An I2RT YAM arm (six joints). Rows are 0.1 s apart.
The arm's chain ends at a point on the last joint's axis. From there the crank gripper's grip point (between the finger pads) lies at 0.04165 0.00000 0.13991 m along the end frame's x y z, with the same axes.
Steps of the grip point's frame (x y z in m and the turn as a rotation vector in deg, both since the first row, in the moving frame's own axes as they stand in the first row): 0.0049 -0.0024 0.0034 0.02 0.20 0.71; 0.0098 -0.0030 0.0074 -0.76 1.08 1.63; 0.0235 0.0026 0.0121 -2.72 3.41 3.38; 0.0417 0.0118 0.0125 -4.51 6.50 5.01; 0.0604 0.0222 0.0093 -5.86 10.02 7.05
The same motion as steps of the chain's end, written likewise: 0.0044 -0.0029 0.0035 0.02 0.20 0.71; 0.0072 -0.0061 0.0082 -0.76 1.08 1.63; 0.0155 -0.0067 0.0150 -2.72 3.41 3.38; 0.0268 -0.0033 0.0187 -4.51 6.50 5.01; 0.0380 0.0018 0.0196 -5.86 10.02 7.05
